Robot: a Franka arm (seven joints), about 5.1 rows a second.
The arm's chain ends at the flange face. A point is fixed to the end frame.
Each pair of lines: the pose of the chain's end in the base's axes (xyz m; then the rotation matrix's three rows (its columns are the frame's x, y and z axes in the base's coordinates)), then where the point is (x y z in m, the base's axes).
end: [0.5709 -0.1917 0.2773], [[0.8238 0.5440 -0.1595], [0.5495 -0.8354 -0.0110], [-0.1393 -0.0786 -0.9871]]
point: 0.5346 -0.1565 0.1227
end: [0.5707 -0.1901 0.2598], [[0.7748 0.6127 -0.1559], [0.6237 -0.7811 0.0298], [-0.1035 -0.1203 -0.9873]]
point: 0.5319 -0.1496 0.1071
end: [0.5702 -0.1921 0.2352], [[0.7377 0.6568 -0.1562], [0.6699 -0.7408 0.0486], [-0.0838 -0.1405 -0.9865]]
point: 0.5293 -0.1496 0.0836
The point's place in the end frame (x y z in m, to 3 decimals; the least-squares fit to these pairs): 0.011 -0.037 0.158
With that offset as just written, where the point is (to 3 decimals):
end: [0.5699 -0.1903 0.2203], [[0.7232 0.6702 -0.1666], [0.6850 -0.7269 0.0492], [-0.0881 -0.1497 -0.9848]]
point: 0.527 -0.148 0.069
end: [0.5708 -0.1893 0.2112], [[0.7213 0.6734 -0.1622], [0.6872 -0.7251 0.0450], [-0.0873 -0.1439 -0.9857]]
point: 0.528 -0.148 0.060
